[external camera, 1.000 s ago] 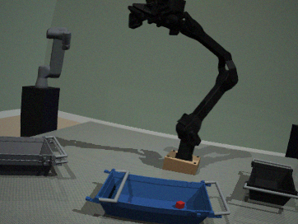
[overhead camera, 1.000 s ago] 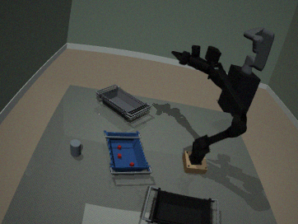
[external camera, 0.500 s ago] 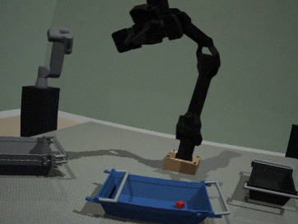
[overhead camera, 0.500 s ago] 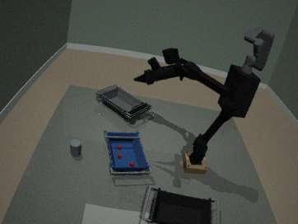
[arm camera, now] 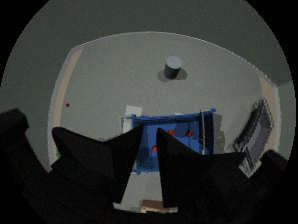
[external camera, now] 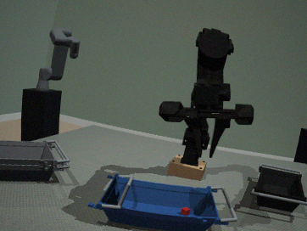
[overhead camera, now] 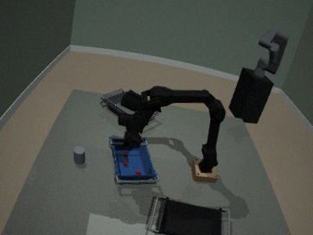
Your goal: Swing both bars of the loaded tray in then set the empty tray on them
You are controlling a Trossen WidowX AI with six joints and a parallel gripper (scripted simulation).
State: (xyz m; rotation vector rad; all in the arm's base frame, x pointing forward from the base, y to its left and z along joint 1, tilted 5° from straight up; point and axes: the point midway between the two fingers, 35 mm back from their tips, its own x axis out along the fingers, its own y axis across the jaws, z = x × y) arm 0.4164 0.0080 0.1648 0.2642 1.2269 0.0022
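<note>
Now: the red block 17 cm below my gripper tip, 9 cm behind it and 1 cm to the right of it. From my gripper tip the other things lie so: black tray 31 cm to the left, 27 cm behind, 14 cm below.
</note>
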